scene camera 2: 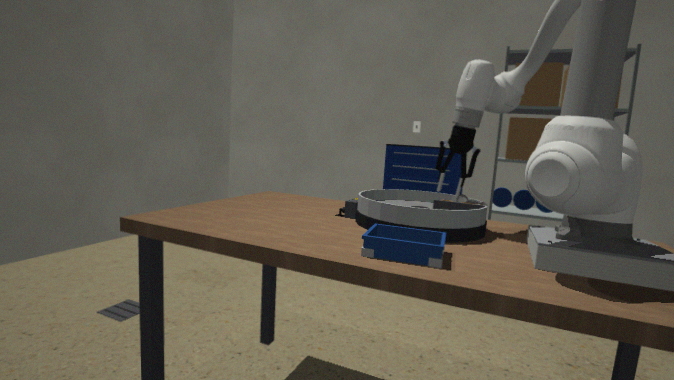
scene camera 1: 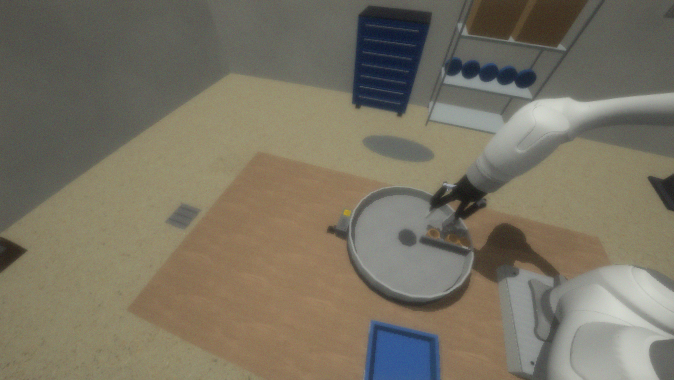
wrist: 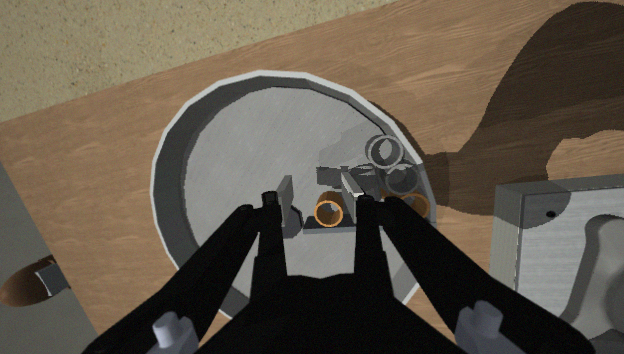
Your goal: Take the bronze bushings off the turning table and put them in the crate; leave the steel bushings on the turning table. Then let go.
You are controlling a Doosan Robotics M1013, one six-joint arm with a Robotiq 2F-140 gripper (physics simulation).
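Where they show: gripper, between the fingertips: [scene camera 2: 447, 193] [scene camera 1: 435, 219] [wrist: 317, 184]; arm's base, origin of its link: [scene camera 2: 593, 239] [scene camera 1: 563, 318].
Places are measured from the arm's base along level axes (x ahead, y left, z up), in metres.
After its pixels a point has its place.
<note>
The round grey turning table [scene camera 1: 380, 265] {y 0.069, x 0.550, z -0.002 m} [scene camera 2: 395, 209] {y 0.142, x 0.503, z 0.025 m} [wrist: 240, 135] {y -0.207, x 0.549, z -0.002 m} has a raised rim. One bronze bushing [scene camera 1: 433, 233] {y -0.116, x 0.411, z 0.012 m} [wrist: 330, 196] {y -0.119, x 0.413, z 0.021 m} stands beside a low dark bar [scene camera 1: 444, 245] {y -0.078, x 0.372, z 0.023 m} [wrist: 327, 231] {y -0.075, x 0.417, z 0.038 m}. More bronze bushings [scene camera 1: 453, 238] {y -0.122, x 0.344, z 0.018 m} are nearer the rim; in the wrist view the right finger partly hides them. Steel bushings [scene camera 1: 460, 230] [wrist: 371, 155] lie beside them near the rim, some in shadow. The gripper [scene camera 1: 437, 221] {y -0.147, x 0.425, z 0.055 m} [scene camera 2: 449, 195] {y -0.147, x 0.425, z 0.055 m} [wrist: 318, 192] {y -0.147, x 0.425, z 0.055 m} is partly open and empty, above the turning table. In the wrist view the first bronze bushing shows between its fingers, below them. The blue crate [scene camera 1: 402, 355] {y 0.271, x 0.411, z -0.050 m} [scene camera 2: 402, 247] {y 0.351, x 0.400, z -0.021 m} shows no bushings inside in scene view 1.
A small box with a yellow top [scene camera 1: 345, 221] {y -0.033, x 0.719, z 0.003 m} [scene camera 2: 351, 208] {y 0.007, x 0.715, z -0.020 m} stands against the turning table's outer side. The arm's base plate [scene camera 1: 517, 320] {y 0.062, x 0.134, z 0.002 m} [scene camera 2: 590, 262] {y 0.177, x 0.019, z -0.020 m} [wrist: 555, 255] {y -0.031, x 0.114, z -0.002 m} is on the wooden table [scene camera 1: 250, 260] {y 0.227, x 0.973, z -0.055 m} [scene camera 2: 240, 225] {y 0.351, x 0.904, z -0.055 m}, right of the turning table. A blue drawer cabinet [scene camera 1: 390, 60] stands behind.
</note>
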